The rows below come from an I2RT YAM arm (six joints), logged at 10 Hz.
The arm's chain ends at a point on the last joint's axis. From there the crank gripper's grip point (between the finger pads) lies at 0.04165 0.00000 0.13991 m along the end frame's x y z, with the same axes.
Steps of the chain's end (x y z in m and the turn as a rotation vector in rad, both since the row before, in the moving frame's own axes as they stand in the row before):
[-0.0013, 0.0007, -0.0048, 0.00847, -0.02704, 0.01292]
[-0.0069, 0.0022, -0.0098, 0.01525, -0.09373, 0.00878]
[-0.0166, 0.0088, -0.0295, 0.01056, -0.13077, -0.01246]
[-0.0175, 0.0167, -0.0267, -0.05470, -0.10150, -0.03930]
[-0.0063, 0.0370, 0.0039, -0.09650, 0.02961, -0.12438]
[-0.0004, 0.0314, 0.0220, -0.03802, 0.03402, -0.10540]
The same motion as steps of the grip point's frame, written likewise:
[-0.0051, 0.0000, -0.0037, 0.00847, -0.02704, 0.01292]
[-0.0202, 0.0003, -0.0065, 0.01525, -0.09373, 0.00878]
[-0.0352, 0.0069, -0.0253, 0.01056, -0.13077, -0.01246]
[-0.0318, 0.0231, -0.0234, -0.05470, -0.10150, -0.03930]
[-0.0017, 0.0450, 0.0022, -0.09650, 0.02961, -0.12438]
[0.0044, 0.0320, 0.0205, -0.03802, 0.03402, -0.10540]

